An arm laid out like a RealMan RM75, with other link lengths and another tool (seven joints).
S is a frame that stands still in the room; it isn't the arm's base.
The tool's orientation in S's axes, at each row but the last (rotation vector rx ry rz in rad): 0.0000 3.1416 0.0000; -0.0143 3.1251 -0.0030; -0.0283 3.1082 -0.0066; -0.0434 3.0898 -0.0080; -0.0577 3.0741 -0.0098
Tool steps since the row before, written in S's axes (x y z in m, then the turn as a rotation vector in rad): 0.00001 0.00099 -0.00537 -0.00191 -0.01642 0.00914; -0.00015 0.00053 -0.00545 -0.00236 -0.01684 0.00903; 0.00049 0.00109 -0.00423 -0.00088 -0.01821 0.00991; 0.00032 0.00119 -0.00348 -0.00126 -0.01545 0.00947; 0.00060 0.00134 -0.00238 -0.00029 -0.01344 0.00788
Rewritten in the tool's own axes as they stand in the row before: -0.00001 0.00099 0.00537 0.00191 -0.01642 -0.00914; 0.00023 0.00054 0.00545 0.00237 -0.01684 -0.00904; -0.00037 0.00110 0.00424 0.00088 -0.01824 -0.00986; -0.00017 0.00120 0.00349 0.00121 -0.01546 -0.00945; -0.00049 0.00133 0.00241 0.00027 -0.01348 -0.00781
